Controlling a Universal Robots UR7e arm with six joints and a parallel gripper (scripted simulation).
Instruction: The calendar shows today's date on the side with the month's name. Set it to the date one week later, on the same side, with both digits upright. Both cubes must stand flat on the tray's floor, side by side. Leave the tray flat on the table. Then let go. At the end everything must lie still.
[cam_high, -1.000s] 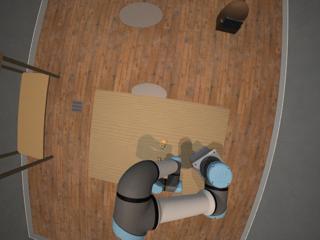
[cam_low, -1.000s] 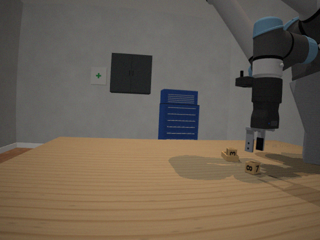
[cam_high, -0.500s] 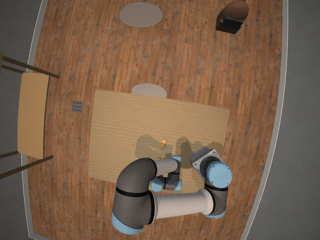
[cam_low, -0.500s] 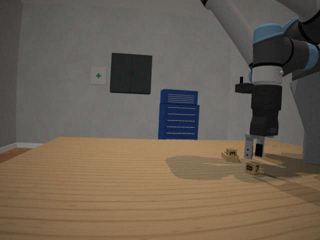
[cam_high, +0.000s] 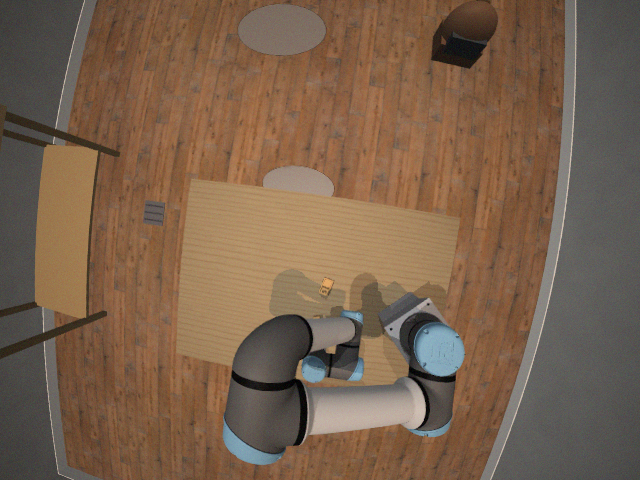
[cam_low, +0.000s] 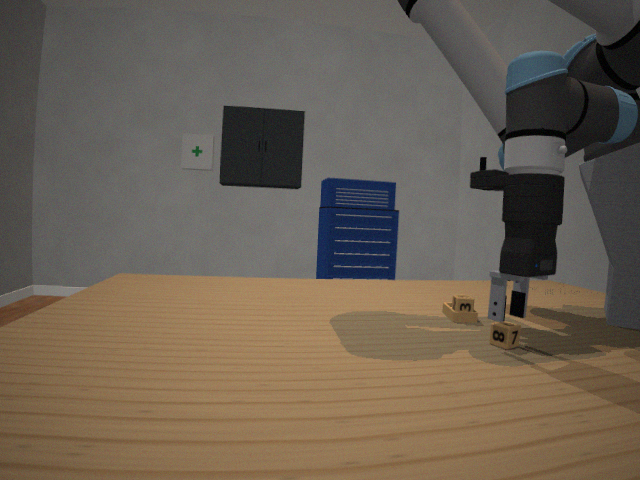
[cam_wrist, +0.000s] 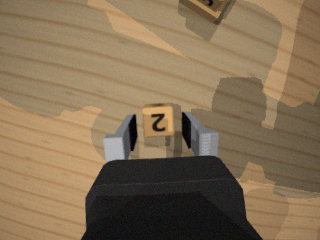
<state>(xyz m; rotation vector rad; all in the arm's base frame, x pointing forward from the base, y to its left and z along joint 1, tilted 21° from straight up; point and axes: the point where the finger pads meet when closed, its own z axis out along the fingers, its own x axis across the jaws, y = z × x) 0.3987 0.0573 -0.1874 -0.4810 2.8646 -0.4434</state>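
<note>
Now: hand 4 cm above the wooden date cube. Round my hand: wooden calendar tray 15 cm to the right, 5 cm below, 2 cm behind.
</note>
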